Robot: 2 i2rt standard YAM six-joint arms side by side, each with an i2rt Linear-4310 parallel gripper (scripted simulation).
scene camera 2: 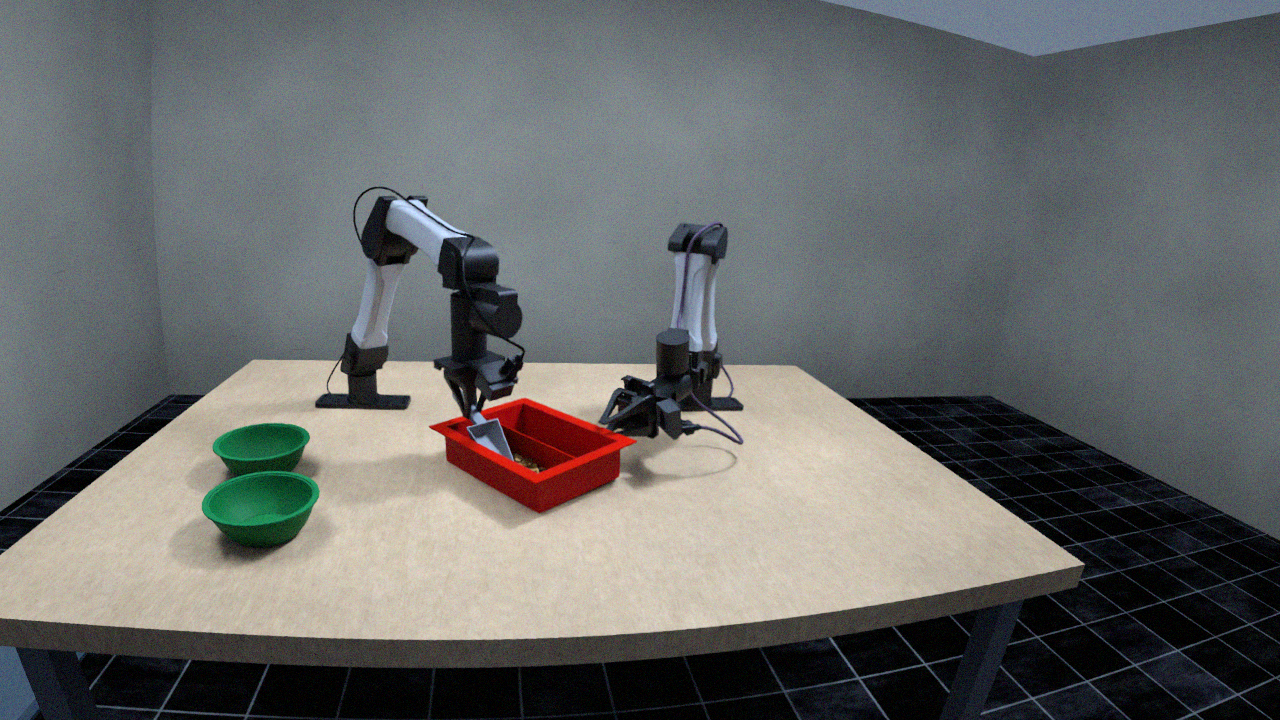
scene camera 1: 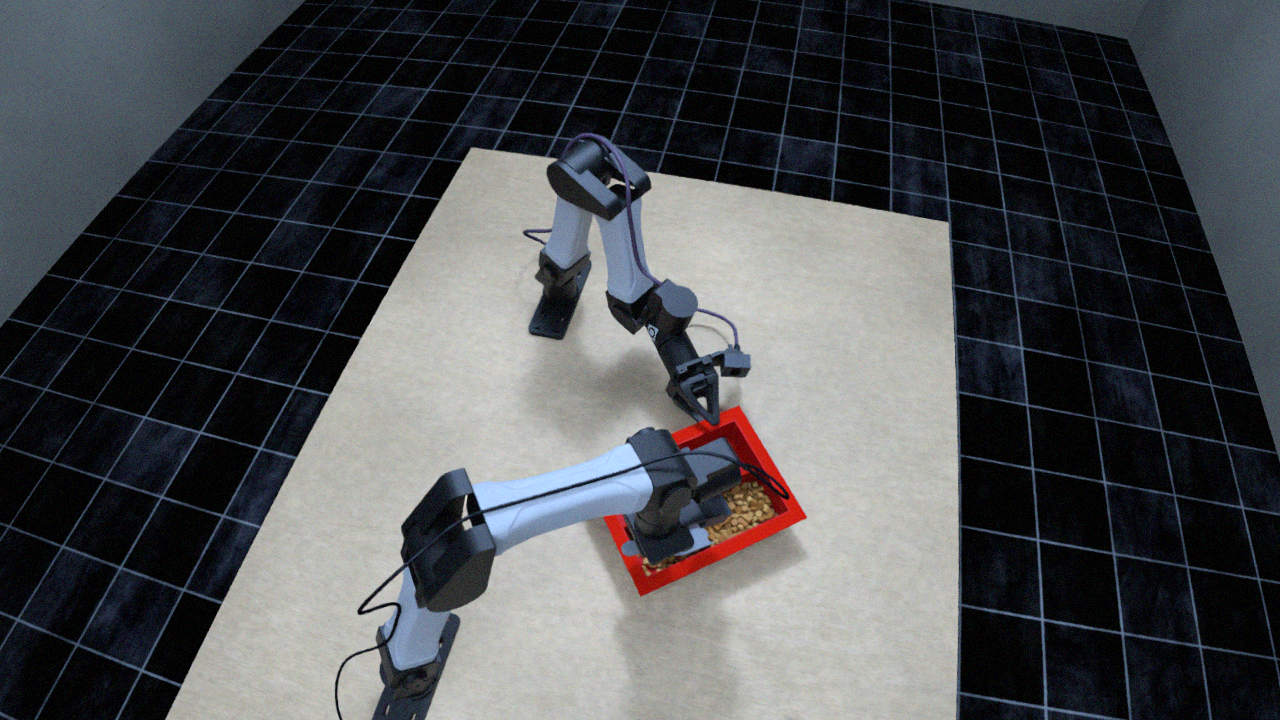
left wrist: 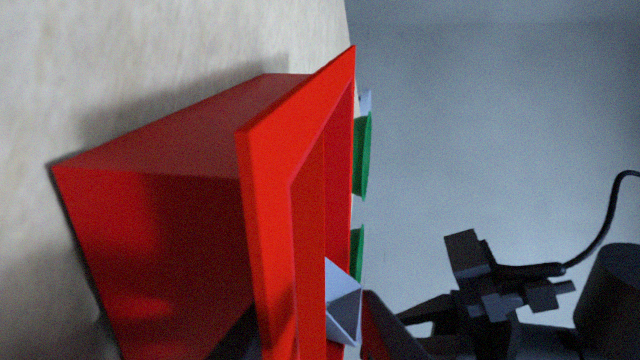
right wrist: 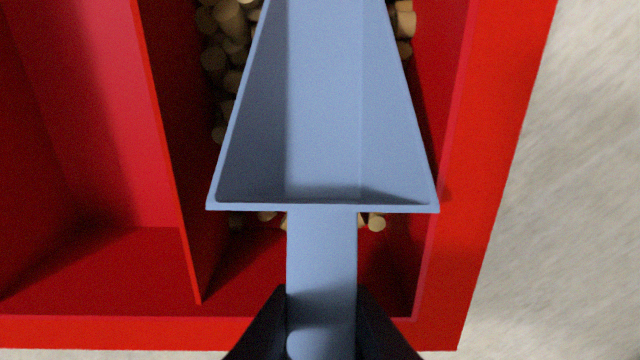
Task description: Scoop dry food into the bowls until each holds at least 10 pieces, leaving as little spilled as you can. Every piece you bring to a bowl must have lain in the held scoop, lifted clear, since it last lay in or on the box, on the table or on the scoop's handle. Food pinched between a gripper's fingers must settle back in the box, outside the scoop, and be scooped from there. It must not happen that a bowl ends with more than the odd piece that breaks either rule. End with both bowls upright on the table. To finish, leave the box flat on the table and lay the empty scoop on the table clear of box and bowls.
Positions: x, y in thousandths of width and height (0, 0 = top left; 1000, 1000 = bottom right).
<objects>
my left gripper: scene camera 2 471, 598; scene camera 1 558, 594; left wrist 496, 857; not seen in the right wrist view (out of frame)
my right gripper: scene camera 2 368, 578; scene camera 1 511, 756; left wrist 565, 946; right wrist 501, 832
</objects>
